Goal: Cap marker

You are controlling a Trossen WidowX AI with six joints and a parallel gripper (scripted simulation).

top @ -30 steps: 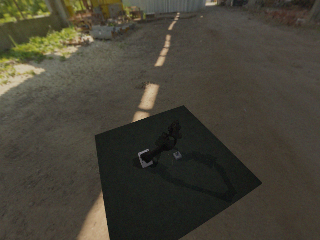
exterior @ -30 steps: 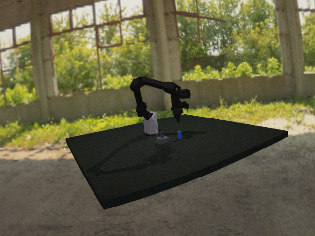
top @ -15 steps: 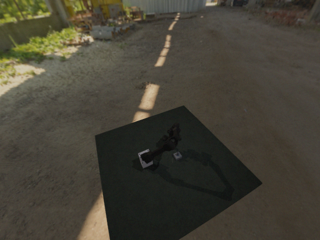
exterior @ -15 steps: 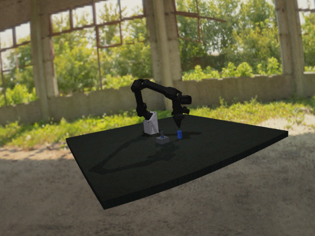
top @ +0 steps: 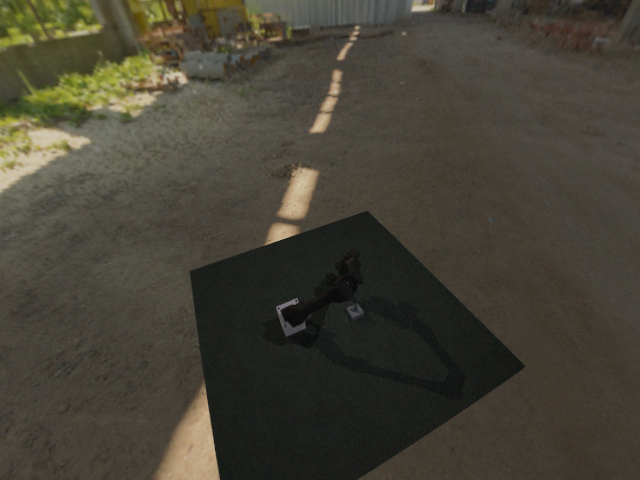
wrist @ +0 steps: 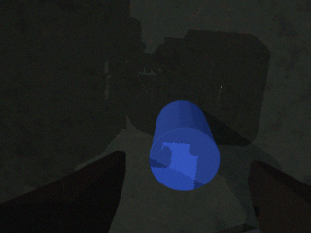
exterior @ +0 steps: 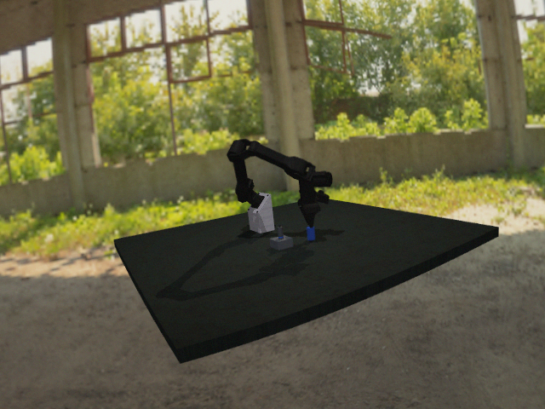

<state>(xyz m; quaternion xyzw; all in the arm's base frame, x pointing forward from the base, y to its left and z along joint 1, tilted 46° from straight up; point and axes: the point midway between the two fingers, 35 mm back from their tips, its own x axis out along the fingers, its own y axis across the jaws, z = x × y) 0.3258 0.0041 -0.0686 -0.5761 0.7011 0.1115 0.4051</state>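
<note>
Right now my gripper tip is 30 mm above the blue cap. Round my gripper tip: grey holder block 10 mm behind, 130 mm to the right, 40 mm below.
</note>
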